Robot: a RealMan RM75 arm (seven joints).
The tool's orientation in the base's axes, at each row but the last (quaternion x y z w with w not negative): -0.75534, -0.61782, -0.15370, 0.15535; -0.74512, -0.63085, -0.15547, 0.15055; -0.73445, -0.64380, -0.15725, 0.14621; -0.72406, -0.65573, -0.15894, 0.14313; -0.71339, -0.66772, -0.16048, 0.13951; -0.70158, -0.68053, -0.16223, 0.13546
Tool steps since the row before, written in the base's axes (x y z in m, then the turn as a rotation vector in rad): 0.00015, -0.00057, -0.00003, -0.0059, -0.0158, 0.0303; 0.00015, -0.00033, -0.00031, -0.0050, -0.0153, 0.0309; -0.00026, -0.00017, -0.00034, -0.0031, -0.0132, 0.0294; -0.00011, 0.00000, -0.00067, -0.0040, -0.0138, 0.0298; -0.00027, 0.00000, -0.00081, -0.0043, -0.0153, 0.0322; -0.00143, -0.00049, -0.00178, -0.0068, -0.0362, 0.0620
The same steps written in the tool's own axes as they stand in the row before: -0.00049, 0.00026, -0.00021, -0.0023, -0.0042, -0.0344; -0.00040, 0.00021, 0.00015, -0.0014, -0.0034, -0.0346; -0.00033, -0.00023, 0.00023, 0.0001, -0.0017, -0.0323; -0.00029, -0.00011, 0.00060, -0.0004, -0.0026, -0.0330; -0.00035, -0.00028, 0.00073, -0.0008, -0.0027, -0.0358; -0.00121, -0.00146, 0.00136, -0.0076, -0.0035, -0.0716
